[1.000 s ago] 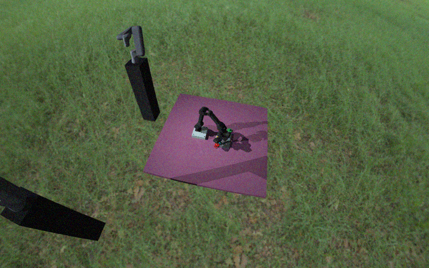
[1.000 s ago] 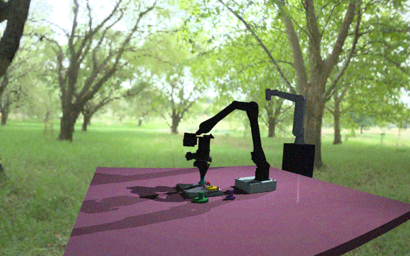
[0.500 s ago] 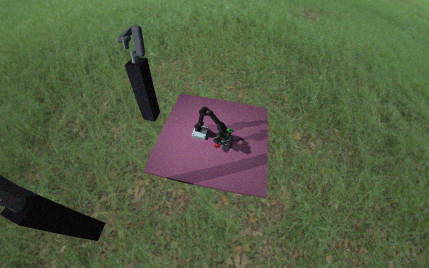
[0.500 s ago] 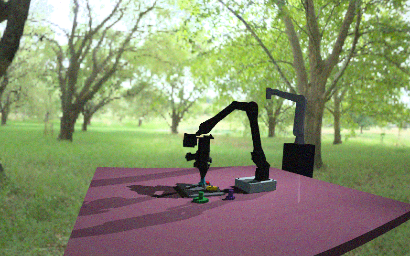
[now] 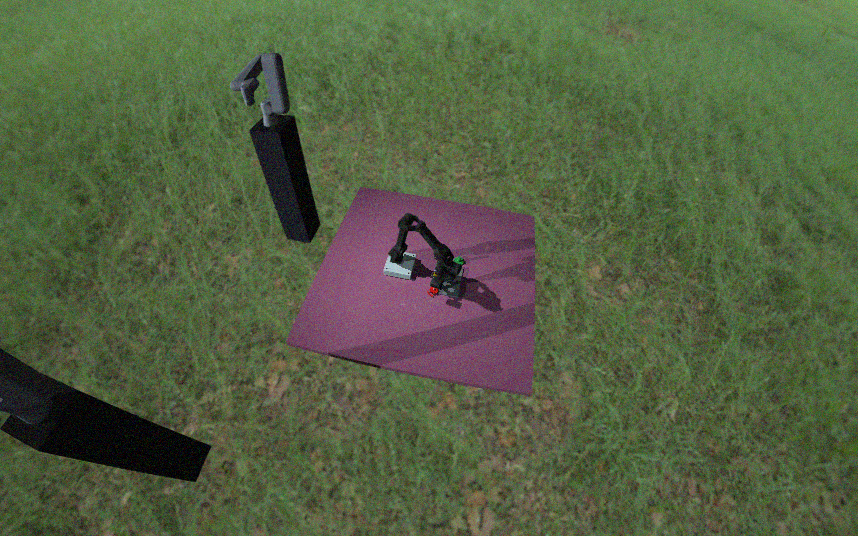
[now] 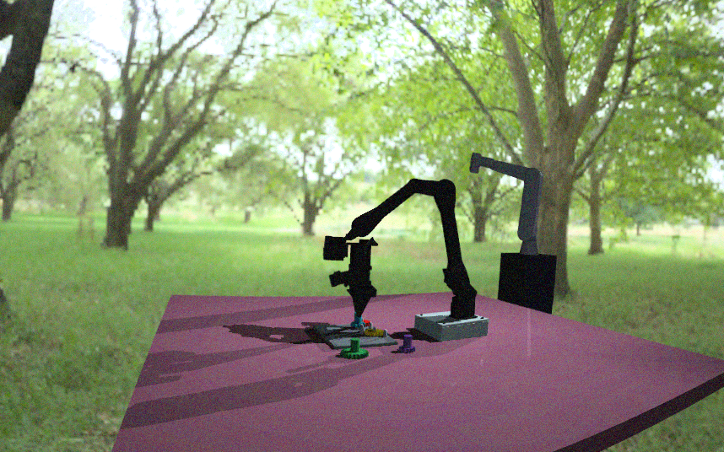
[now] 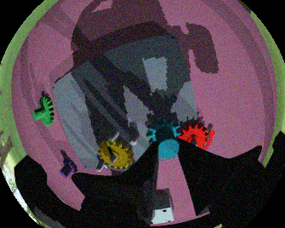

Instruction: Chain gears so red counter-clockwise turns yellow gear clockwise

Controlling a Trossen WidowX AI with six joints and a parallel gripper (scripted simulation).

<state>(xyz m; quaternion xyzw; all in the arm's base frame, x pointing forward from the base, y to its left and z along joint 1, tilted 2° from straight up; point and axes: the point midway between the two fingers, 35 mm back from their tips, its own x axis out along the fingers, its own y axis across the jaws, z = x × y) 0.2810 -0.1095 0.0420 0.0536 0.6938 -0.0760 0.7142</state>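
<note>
Right now the teal gear is 1 cm below my gripper tip. Round my gripper tip: yellow gear (7 cm to the left, 3 cm below, 2 cm behind); red gear (4 cm to the right, 3 cm below, 3 cm behind); purple gear (22 cm to the left, 5 cm behind, 3 cm below).
</note>
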